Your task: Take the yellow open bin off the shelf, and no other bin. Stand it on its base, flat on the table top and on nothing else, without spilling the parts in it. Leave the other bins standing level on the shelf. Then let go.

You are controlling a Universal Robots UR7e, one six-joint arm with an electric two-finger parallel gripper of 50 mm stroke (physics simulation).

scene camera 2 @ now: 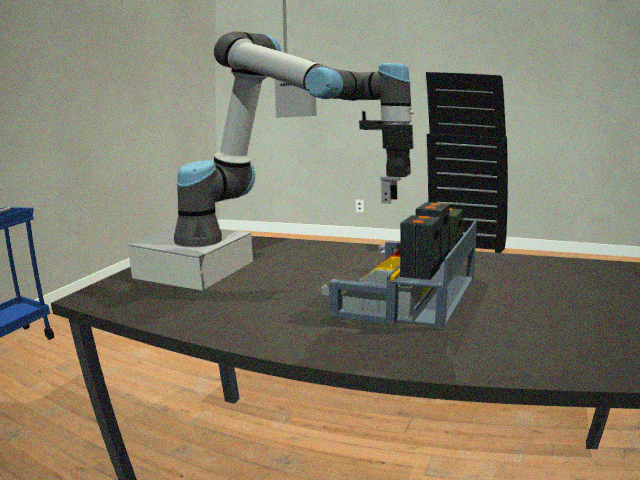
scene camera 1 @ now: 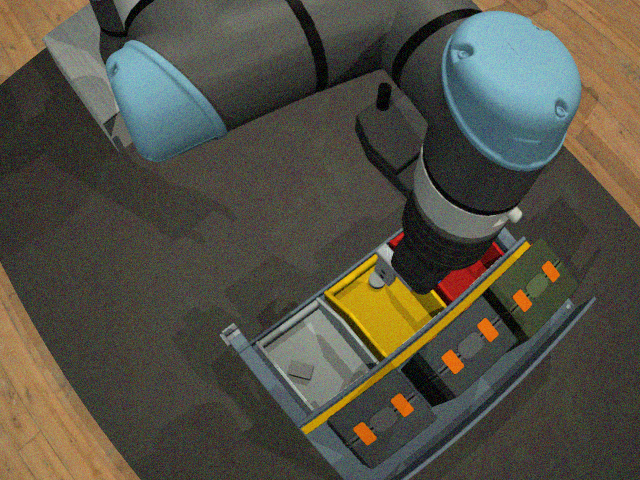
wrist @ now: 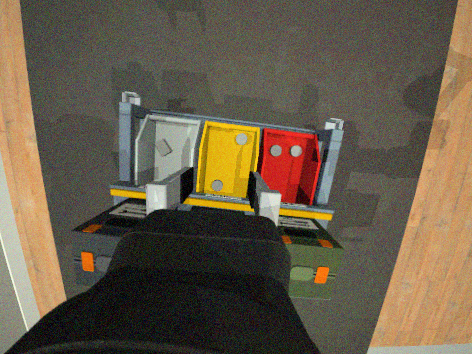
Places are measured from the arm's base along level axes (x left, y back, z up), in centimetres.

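Pixels of known places: gripper, fingertip midpoint: point(scene camera 2: 389, 201) point(scene camera 1: 405, 257) point(wrist: 221, 181); arm's base at its link origin: point(scene camera 2: 197, 240).
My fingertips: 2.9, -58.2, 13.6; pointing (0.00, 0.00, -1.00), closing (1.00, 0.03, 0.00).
Note:
Ahead of a thing's pixels: the offset from my fingertips to its top centre, as dx, dy, dz. "pt": to the spot under its first point. Level surfaces: height alone.
The yellow open bin {+0.0, -2.1, -15.5} point(scene camera 1: 385, 317) point(scene camera 2: 387, 265) point(wrist: 229, 162) stands level in the middle of the shelf point(scene camera 1: 273, 382) point(scene camera 2: 440, 304) point(wrist: 126, 145), with two round grey parts in it in the wrist view. The grey bin {-11.2, -1.9, -15.5} point(scene camera 1: 289, 351) point(wrist: 176, 162) stands on one side of it and the red bin {+11.2, -2.2, -15.5} point(scene camera 1: 465, 281) point(wrist: 290, 175) on the other; both look level. My gripper point(scene camera 2: 389, 191) point(wrist: 221, 181) is open and empty, pointing down, well above the shelf. In the wrist view its fingers appear on either side of the yellow bin's lower part. One finger is hidden in scene camera 1.
Two dark cases {-12.0, -11.2, -1.2} point(scene camera 1: 382, 418) point(scene camera 2: 418, 248) and a green case {+11.1, -12.0, -3.7} point(scene camera 1: 537, 286) point(wrist: 315, 270) stand tall in the row behind the bins, beyond a yellow-edged rail {pt -14.0, -6.9, -12.4} point(scene camera 1: 336, 408). The robot's pedestal point(scene camera 2: 170, 266) stands on the dark table top {dz -23.6} point(scene camera 2: 258, 320). A blue cart point(scene camera 2: 23, 310) is beyond the table.

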